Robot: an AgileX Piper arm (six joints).
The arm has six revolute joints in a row. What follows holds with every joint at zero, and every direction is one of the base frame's. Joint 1 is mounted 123.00 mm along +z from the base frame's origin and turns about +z. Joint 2 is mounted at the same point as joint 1 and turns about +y. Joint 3 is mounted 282.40 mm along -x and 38.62 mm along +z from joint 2 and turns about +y. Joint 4 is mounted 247.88 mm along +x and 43.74 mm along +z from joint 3 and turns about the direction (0.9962, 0, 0.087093). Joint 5 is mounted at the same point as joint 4 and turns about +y. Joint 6 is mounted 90.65 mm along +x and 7.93 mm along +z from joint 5 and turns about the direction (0.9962, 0, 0.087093). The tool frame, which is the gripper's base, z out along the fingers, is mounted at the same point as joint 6; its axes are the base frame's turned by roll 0.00, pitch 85.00 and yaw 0.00 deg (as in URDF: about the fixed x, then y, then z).
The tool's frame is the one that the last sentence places.
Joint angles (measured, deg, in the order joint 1, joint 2, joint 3, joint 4, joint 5, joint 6), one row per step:
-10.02 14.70 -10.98 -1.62 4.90 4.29
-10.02 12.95 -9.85 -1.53 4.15 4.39
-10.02 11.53 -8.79 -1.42 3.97 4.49
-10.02 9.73 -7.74 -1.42 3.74 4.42
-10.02 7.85 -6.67 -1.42 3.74 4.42
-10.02 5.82 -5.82 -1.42 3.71 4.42
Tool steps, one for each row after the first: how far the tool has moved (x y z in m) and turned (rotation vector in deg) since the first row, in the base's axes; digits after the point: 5 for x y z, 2 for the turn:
-0.00335 0.00064 -0.00322 -0.05 -1.38 0.02
-0.00589 0.00111 -0.00743 0.06 -1.95 0.02
-0.00907 0.00168 -0.01110 -0.18 -2.90 0.03
-0.01221 0.00223 -0.01526 -0.32 -3.70 0.04
-0.01557 0.00283 -0.01799 -0.53 -4.89 0.04

